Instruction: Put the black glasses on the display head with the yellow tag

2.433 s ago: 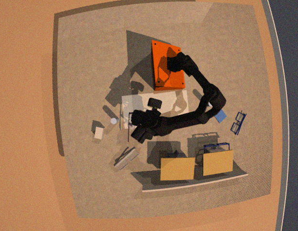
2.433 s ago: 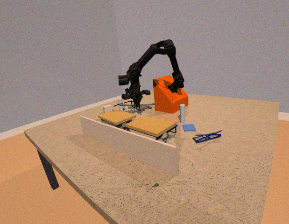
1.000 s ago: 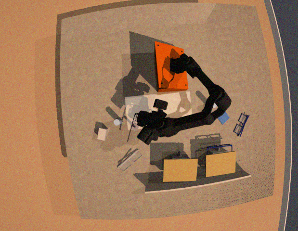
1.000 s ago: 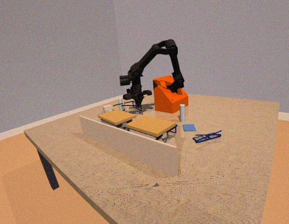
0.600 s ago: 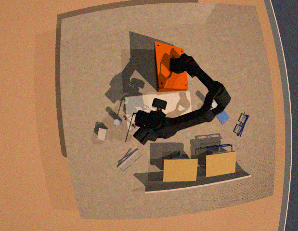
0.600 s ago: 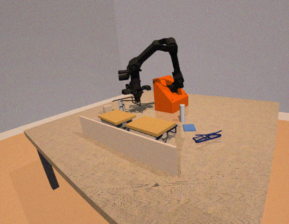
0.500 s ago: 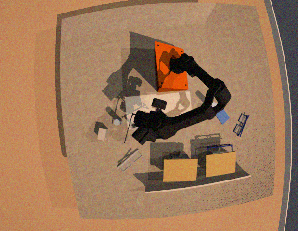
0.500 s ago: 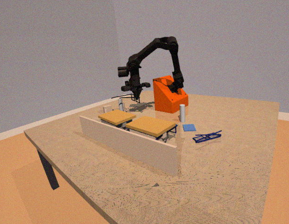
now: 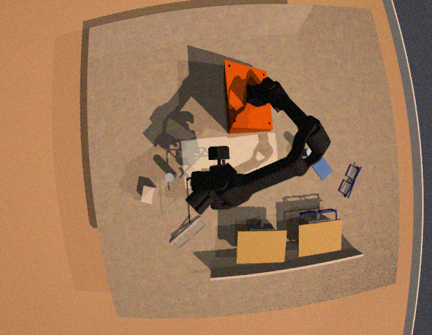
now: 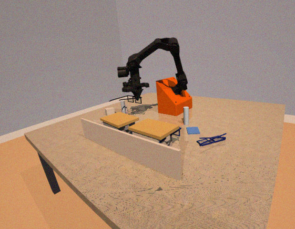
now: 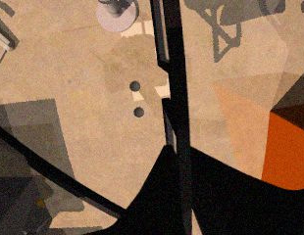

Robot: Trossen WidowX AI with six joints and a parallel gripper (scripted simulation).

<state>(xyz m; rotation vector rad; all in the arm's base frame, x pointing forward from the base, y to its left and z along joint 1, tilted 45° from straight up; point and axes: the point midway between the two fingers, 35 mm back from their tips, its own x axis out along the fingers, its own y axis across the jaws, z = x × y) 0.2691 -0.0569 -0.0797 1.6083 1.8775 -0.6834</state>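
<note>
The pale upright cylinder lies 40 mm ahead of my gripper tip, 90 mm to the right of it and 100 mm below it. Also, from my gripper tip: white box (80 mm ahead, 260 mm to the right, 100 mm below); blue tag (40 mm behind, 390 mm to the left, 120 mm below); low white wall (330 mm ahead, 280 mm to the left, 70 mm below).
</note>
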